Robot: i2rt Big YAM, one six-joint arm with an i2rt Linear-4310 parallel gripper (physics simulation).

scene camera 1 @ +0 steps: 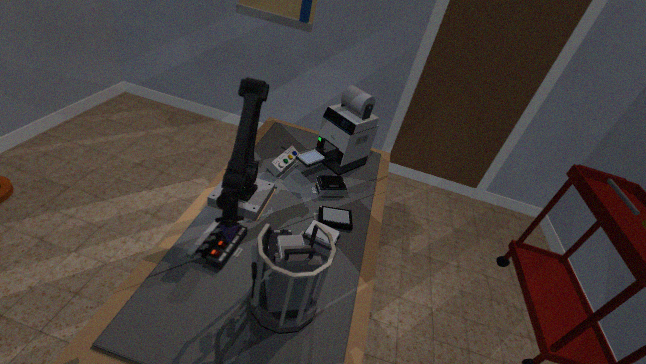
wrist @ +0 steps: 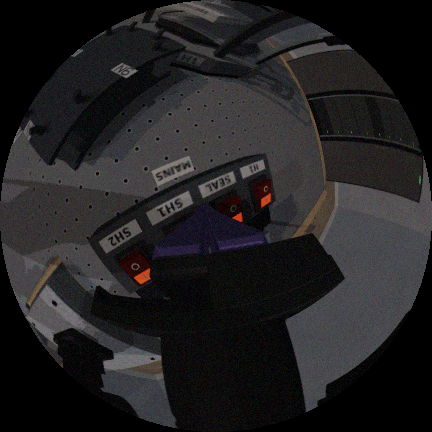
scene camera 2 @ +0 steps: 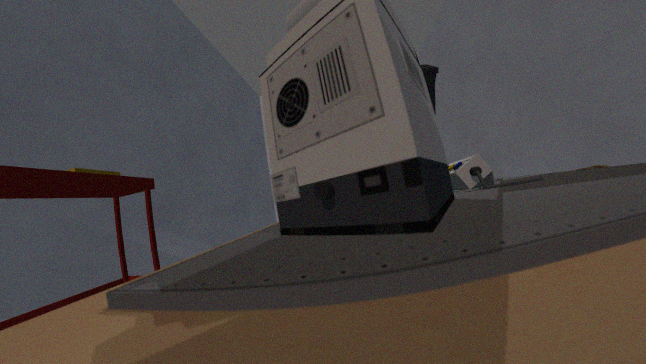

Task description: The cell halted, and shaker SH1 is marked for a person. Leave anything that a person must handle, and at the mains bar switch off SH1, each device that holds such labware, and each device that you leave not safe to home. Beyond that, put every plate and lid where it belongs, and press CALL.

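Seen in the pictures: gripper, between the fingertips: [scene camera 1: 228,242] [wrist: 204,209]; arm's base, origin of its link: [scene camera 1: 244,191].
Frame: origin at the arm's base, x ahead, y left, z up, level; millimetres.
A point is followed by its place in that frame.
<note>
My gripper [scene camera 1: 230,232] {x 77, y -311, z 5 mm} [wrist: 204,209] {x 77, y -311, z 5 mm} is shut and empty, its purple fingertips over the SH1 place on the mains bar [scene camera 1: 226,252] {x 93, y -360, z 3 mm} [wrist: 145,224] {x 93, y -260, z 3 mm}. They hide most of the SH1 switch, so its state cannot be read. The SH2 switch [wrist: 135,266] {x 72, y -234, z 15 mm}, SEAL switch [wrist: 231,206] {x 70, y -333, z 15 mm} and H1 switch [wrist: 262,189] {x 66, y -379, z 15 mm} show lit orange parts. A pale plate [scene camera 1: 311,158] {x 227, y 334, z 77 mm} lies before the white sealer [scene camera 1: 350,131] {x 384, y 427, z 252 mm} [scene camera 2: 400,135] {x 346, y 733, z 54 mm}. A black-topped device [scene camera 1: 331,183] {x 374, y 239, z 29 mm}, a light plate in a black frame [scene camera 1: 336,216] {x 453, y 49, z -8 mm} and a white slab [scene camera 1: 320,233] {x 412, y -142, z 45 mm} stand along the bench. The button box [scene camera 1: 285,161] {x 96, y 300, z 29 mm} [scene camera 2: 471,171] {x 110, y 454, z 8 mm} has coloured buttons.
A round pale cage [scene camera 1: 297,273] {x 403, y -552, z 287 mm} stands close to the bar, with a white block [scene camera 1: 292,244] {x 347, y -404, z 225 mm} showing inside. In the wrist view, a dark block with an N6 label [wrist: 124,69] {x 225, y -289, z 23 mm} lies beyond the bar. A red cart [scene camera 1: 545,290] [scene camera 2: 75,184] stands off the bench.
</note>
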